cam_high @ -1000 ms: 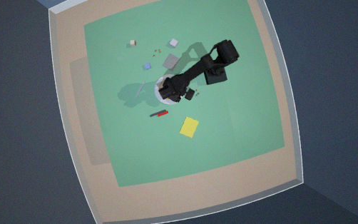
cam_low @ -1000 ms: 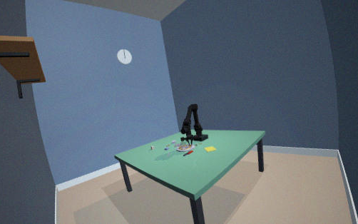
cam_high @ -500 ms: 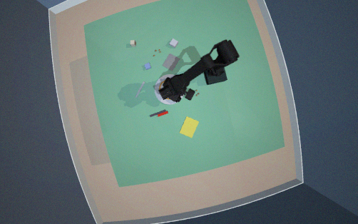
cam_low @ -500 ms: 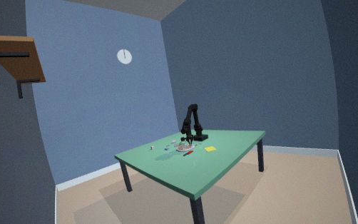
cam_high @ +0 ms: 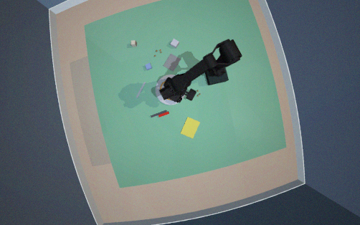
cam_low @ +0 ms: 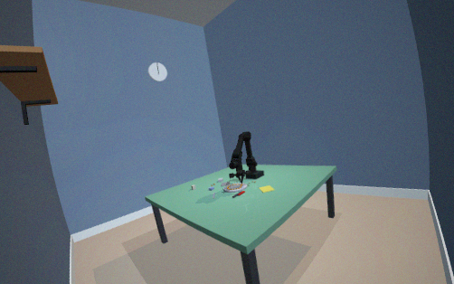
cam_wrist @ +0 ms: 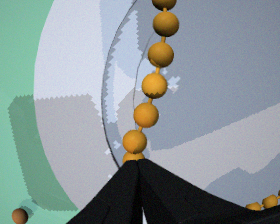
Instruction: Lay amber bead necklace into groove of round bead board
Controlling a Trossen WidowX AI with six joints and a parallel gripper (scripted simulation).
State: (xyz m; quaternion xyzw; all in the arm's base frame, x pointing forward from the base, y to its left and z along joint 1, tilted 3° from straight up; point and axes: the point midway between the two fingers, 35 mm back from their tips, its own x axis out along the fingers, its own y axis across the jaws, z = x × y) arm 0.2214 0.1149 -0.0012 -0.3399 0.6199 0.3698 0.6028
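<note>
Now: the round grey bead board 6 cm ahead of my gripper tip, 1 cm to the right of it and 1 cm below it. Round my gripper tip: yellow pad 24 cm to the left, 6 cm behind, 2 cm below; red-handled tool 14 cm to the left, 13 cm ahead, 2 cm below; grey plate 20 cm to the right, 5 cm ahead, 2 cm below.
</note>
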